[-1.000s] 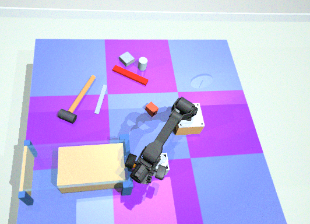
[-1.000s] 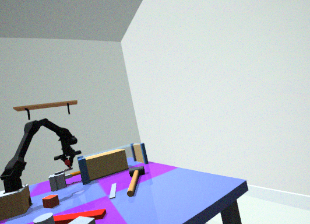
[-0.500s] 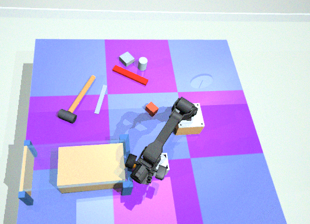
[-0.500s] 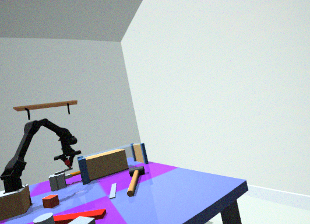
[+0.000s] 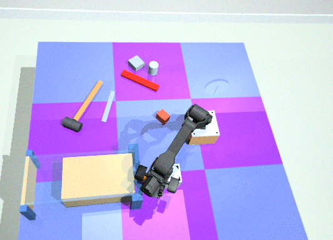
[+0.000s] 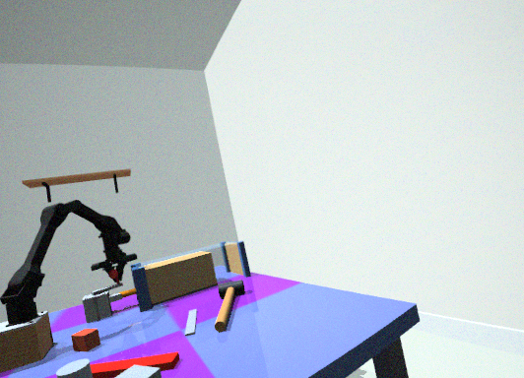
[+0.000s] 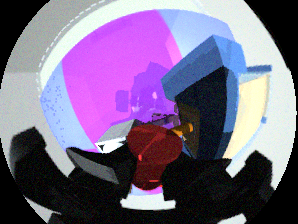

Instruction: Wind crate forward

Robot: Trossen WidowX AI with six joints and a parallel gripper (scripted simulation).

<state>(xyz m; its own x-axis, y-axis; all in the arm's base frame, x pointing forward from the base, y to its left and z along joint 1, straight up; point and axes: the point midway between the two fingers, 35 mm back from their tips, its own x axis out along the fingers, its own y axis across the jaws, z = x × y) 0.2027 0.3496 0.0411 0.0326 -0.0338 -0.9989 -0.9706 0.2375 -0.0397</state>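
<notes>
Now: the red knob 2 cm above my gripper tip. Round my gripper tip: winch handle 3 cm to the right, 3 cm behind, 1 cm below; then winch 9 cm behind, 8 cm to the right, 8 cm below; then grey strip 44 cm to the right, 28 cm ahead, 11 cm below.
</notes>
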